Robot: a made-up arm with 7 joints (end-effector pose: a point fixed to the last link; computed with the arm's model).
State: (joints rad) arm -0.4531 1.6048 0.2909 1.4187 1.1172 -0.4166 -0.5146
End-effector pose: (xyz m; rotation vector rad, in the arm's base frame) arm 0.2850 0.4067 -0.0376 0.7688 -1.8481 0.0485
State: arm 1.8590 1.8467 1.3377 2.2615 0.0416 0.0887 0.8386
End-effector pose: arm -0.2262 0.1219 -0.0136 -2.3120 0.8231 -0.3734
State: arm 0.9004 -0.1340 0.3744 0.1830 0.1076 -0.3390 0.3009
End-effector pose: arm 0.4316 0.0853 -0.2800 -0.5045 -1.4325 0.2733
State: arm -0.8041 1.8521 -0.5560 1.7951 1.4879 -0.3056 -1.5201
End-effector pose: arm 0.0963 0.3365 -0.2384 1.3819 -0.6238 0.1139
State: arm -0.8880 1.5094 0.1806 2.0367 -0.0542 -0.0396 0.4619
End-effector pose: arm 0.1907 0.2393 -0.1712 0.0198 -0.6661 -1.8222
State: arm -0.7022 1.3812 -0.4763 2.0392 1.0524 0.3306 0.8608
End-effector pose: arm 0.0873 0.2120 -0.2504 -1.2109 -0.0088 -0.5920
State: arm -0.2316 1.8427 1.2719 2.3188 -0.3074 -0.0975 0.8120
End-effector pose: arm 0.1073 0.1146 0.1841 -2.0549 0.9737 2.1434
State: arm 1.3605 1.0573 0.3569 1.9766 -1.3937 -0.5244 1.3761
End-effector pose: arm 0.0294 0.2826 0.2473 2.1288 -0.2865 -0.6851
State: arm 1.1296 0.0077 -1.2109 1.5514 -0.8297 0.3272 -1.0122
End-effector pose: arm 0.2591 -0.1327 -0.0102 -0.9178 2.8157 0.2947
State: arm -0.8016 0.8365 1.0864 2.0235 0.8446 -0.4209 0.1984
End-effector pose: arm 0.1556 0.3665 -0.0173 0.4194 -2.1798 -0.4115
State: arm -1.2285 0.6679 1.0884 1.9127 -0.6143 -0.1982 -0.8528
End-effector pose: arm 0.0831 0.4070 -0.1040 1.9500 -1.3744 -0.9551
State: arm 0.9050 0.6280 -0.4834 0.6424 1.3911 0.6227 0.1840
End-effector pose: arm 0.4252 0.3413 -0.1397 -0.6281 -0.9610 0.4661
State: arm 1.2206 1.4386 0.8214 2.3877 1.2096 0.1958 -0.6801
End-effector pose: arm -0.0857 0.1749 0.1743 -0.4040 2.5550 -0.0978
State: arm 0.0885 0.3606 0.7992 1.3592 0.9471 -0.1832 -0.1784
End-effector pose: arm 0.2134 0.4267 -0.1834 0.2578 -1.8795 1.3711
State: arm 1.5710 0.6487 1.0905 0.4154 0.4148 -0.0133 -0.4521
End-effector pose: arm 0.3318 0.5159 0.0538 -0.4132 -1.6335 2.1176
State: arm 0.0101 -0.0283 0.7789 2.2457 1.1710 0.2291 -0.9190
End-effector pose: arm 0.1606 0.2915 -0.0539 -0.1273 -1.5328 1.7383
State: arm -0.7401 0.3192 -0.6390 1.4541 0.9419 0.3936 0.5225
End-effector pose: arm -0.0359 0.0560 -0.3798 -1.2101 0.0030 0.2139
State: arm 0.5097 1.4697 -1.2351 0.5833 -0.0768 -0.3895 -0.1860
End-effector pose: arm 0.1415 0.5889 -0.1461 1.1118 -0.3431 -1.2677
